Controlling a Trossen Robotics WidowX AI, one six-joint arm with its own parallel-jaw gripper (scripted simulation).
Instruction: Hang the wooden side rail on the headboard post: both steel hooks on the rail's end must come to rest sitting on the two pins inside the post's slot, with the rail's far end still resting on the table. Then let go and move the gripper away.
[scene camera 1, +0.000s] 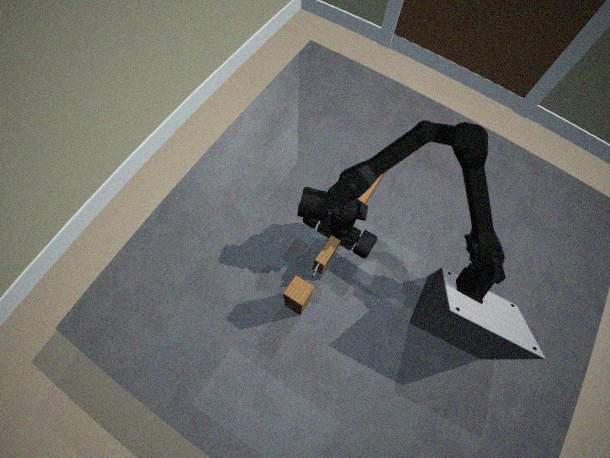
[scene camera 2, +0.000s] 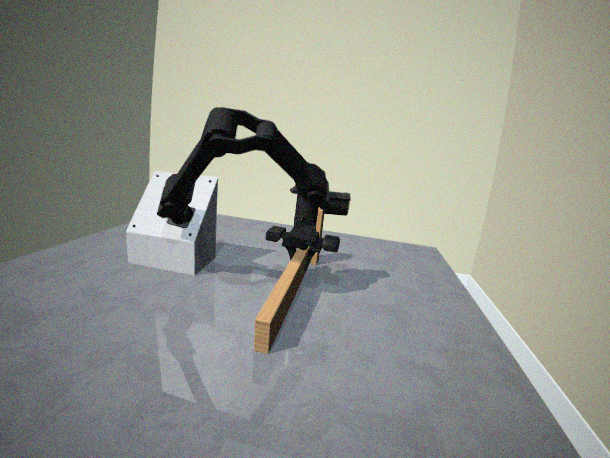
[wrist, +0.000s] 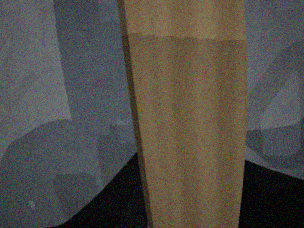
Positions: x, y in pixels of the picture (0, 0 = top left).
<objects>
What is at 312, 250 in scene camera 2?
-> My gripper.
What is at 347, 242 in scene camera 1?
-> My gripper.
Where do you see a wooden side rail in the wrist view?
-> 187, 77
</objects>
